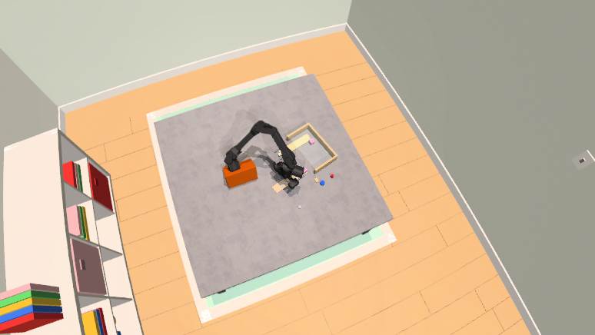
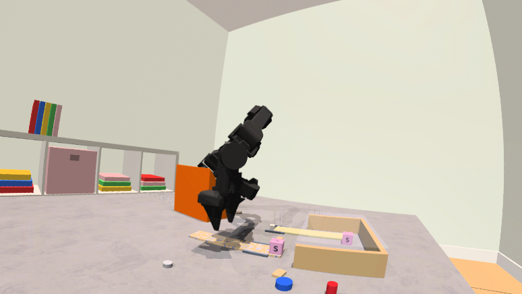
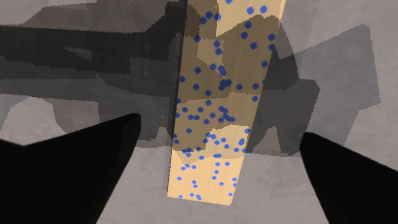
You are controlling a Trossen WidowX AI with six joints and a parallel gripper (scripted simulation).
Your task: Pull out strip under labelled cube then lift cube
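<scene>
Now: the tan tile 19 cm ahead of my gripper tip, 8 cm to the right of it and 4 cm below it. From my gripper tip the other things lie so: red cylinder (29 cm ahead, 11 cm to the right, 3 cm below); blue disc (21 cm ahead, 12 cm to the right, 4 cm below).
</scene>
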